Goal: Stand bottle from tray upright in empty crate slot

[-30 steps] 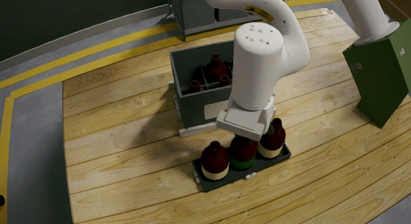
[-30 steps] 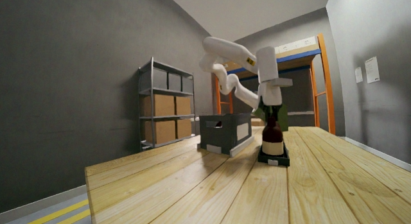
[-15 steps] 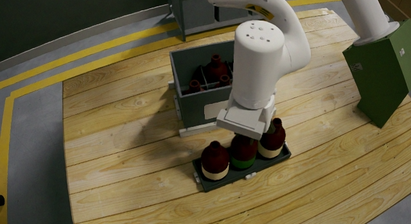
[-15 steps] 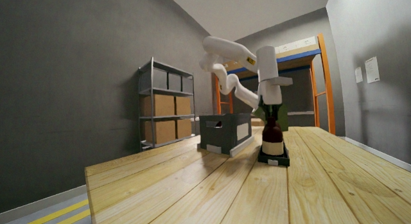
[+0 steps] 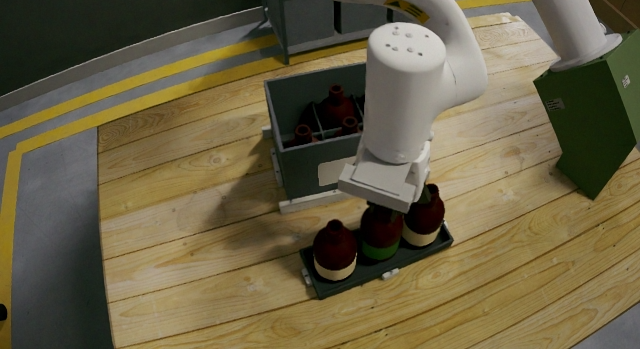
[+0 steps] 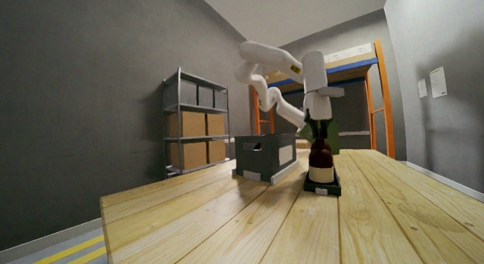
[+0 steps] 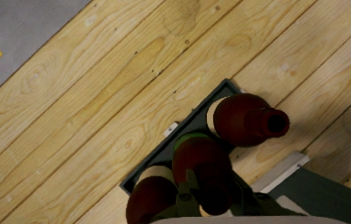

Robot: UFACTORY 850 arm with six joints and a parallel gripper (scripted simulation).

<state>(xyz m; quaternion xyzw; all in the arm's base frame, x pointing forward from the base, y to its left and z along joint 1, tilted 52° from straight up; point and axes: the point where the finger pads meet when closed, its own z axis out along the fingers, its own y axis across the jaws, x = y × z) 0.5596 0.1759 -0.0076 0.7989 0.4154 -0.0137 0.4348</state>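
Now: hand 7 cm above the bottle. From my hand the other things lie so: crate (23 cm to the right, 9 cm below, 3 cm behind); dark tray (16 cm below).
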